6 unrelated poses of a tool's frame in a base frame.
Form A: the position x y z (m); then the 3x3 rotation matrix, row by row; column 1 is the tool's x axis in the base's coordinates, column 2 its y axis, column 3 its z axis. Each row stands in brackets.
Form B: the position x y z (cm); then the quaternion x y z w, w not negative. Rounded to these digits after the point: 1 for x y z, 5 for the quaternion.
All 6 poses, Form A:
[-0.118 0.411 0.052], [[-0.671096 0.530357 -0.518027], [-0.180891 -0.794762 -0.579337], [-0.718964 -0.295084 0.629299]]
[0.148 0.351 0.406], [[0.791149 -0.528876 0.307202], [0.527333 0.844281 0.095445], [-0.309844 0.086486 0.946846]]
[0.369 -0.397 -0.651], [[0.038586 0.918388 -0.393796], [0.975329 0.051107 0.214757], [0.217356 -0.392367 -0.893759]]
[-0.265 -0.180 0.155], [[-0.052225 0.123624 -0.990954], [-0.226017 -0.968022 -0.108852], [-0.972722 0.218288 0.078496]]
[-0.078 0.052 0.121], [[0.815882 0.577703 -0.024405], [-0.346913 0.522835 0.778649], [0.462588 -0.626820 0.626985]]
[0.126 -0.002 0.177], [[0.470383 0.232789 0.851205], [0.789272 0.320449 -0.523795], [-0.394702 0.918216 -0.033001]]
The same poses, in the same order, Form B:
-11.8 41.1 5.2 0.35156 0.24851 -0.87965 0.20214
14.8 35.1 40.6 -0.00237 0.16301 0.27902 0.94635
36.9 -39.7 -65.1 -0.68579 -0.69034 0.06432 0.22132
-26.5 -18.0 15.5 0.67774 -0.03777 -0.72435 0.12067
-7.8 5.2 12.1 -0.40806 -0.14139 -0.26845 0.86106
12.6 -0.2 17.7 0.54381 0.46986 0.20986 0.66292

